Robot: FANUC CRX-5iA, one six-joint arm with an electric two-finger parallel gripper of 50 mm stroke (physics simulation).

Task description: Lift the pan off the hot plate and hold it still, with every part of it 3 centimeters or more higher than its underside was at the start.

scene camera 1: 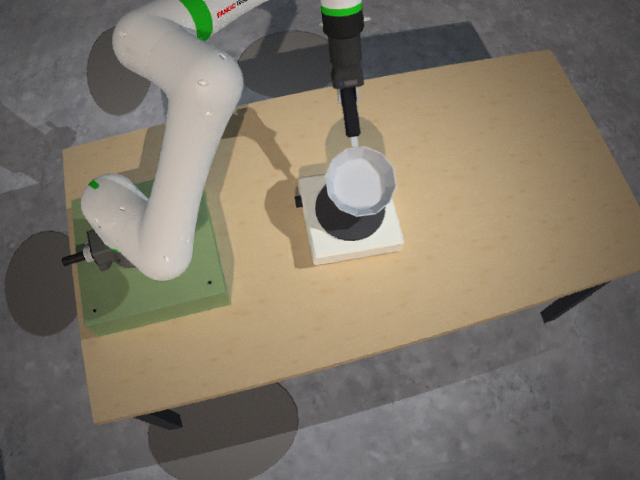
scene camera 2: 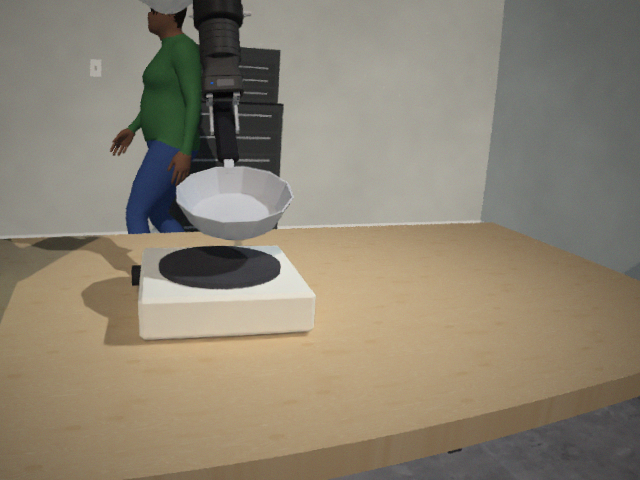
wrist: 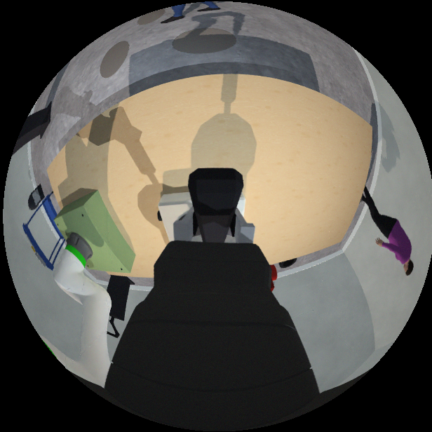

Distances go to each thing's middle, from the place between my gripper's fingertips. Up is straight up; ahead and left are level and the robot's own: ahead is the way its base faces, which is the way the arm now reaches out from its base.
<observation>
My gripper is now 100 mm to the left of the light grey pan [scene camera 2: 232, 202], 40 mm above it and 30 mm past it. From my hand the other things lie so: white hot plate [scene camera 2: 184, 292] 220 mm below, 200 mm to the right, 60 mm behind.
</observation>
